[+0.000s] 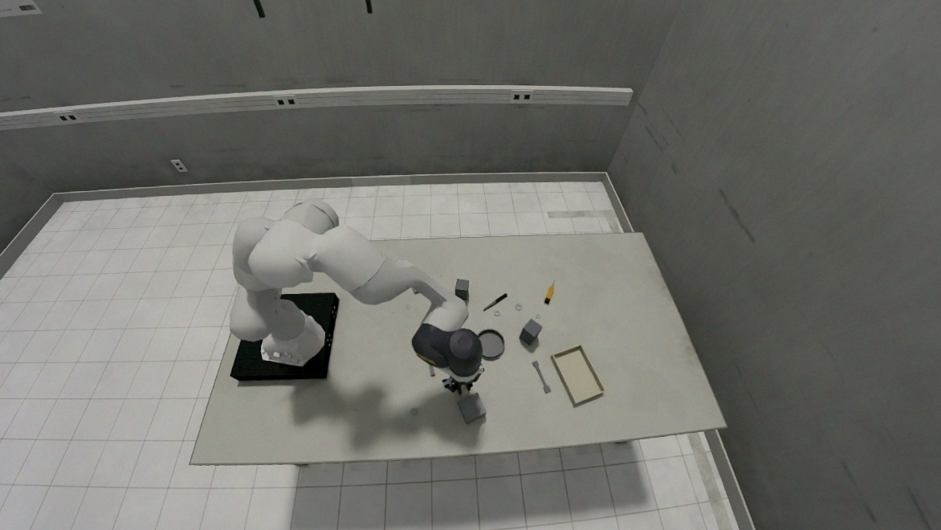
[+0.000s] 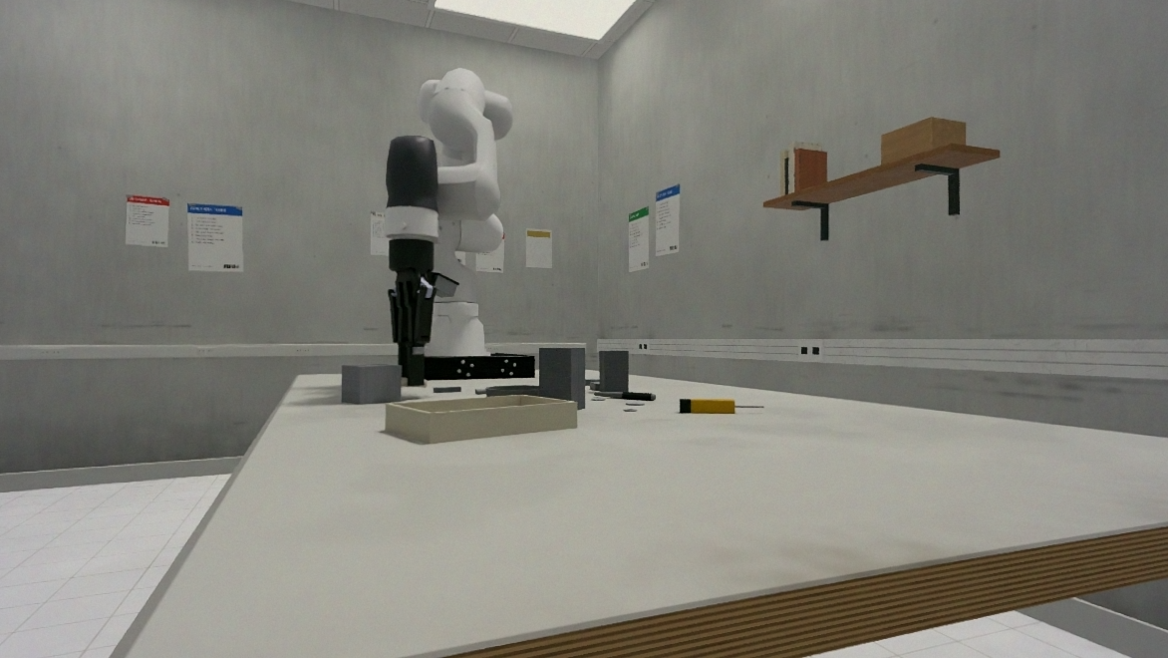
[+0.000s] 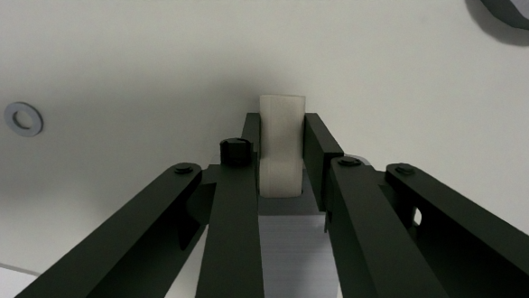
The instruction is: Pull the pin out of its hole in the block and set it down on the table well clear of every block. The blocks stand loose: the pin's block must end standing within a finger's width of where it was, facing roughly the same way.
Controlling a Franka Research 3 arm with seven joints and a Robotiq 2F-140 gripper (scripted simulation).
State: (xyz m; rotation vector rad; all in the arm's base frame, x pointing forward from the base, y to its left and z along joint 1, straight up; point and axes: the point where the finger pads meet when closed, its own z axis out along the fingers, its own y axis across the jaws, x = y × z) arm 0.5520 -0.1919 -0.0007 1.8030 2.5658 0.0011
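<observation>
The flat grey bar is 11 cm behind my hand, 8 cm to the left of it and 5 cm below it. From my hand the other things lie so: wrench 28 cm ahead, 3 cm to the left, 5 cm below; then short rod 4 cm behind, 15 cm to the left, 5 cm below; then round dish 11 cm ahead, 16 cm to the left, 5 cm below.
</observation>
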